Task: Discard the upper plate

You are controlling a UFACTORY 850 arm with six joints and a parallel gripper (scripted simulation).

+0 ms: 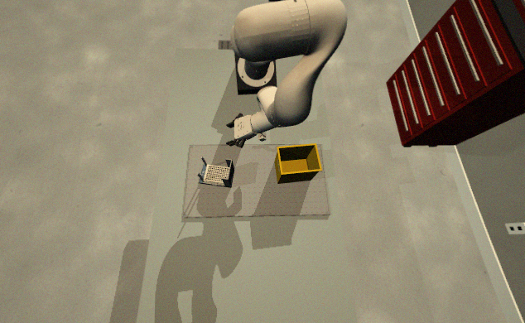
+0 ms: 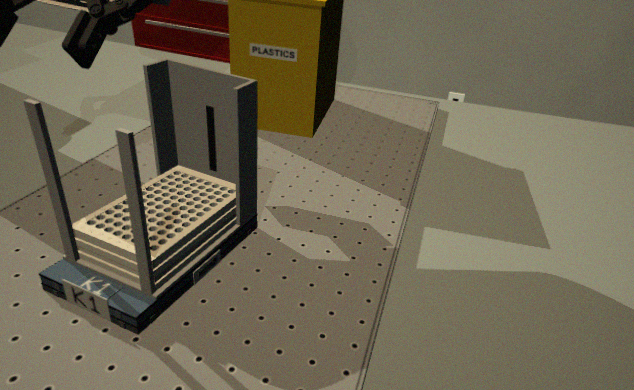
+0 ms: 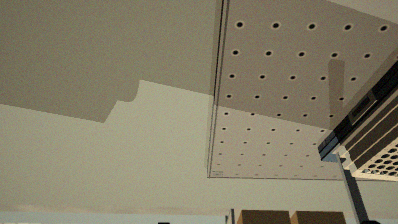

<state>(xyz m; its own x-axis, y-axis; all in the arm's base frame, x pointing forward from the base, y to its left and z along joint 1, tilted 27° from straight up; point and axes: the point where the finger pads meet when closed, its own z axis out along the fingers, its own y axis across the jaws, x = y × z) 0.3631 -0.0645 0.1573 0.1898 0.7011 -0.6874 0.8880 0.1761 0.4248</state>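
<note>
My gripper is now 17 cm short of the 96-well plate, 2 cm to the left of it and 11 cm above it. Round my hand: yellow plastics bin W1 (6 cm ahead, 33 cm to the left, 6 cm below); back wall (17 cm ahead, 4 cm to the left, 6 cm below).
</note>
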